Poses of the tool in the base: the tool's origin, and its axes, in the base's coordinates. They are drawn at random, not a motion.
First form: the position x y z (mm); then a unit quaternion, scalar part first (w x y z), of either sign.
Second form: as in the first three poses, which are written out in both.
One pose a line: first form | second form
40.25 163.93 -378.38 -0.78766 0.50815 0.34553 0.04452 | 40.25 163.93 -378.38 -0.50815 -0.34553 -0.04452 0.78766
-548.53 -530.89 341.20 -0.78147 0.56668 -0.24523 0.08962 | -548.53 -530.89 341.20 -0.56668 0.24523 -0.08962 0.78147
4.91 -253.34 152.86 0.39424 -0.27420 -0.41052 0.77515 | 4.91 -253.34 152.86 -0.27420 -0.41052 0.77515 0.39424
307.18 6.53 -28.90 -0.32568 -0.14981 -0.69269 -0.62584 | 307.18 6.53 -28.90 0.14981 0.69269 0.62584 0.32568
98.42 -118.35 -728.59 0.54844 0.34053 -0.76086 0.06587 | 98.42 -118.35 -728.59 0.34053 -0.76086 0.06587 0.54844
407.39 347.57 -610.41 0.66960 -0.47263 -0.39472 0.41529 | 407.39 347.57 -610.41 -0.47263 -0.39472 0.41529 0.66960
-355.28 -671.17 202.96 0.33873 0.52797 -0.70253 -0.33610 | -355.28 -671.17 202.96 0.52797 -0.70253 -0.33610 0.33873
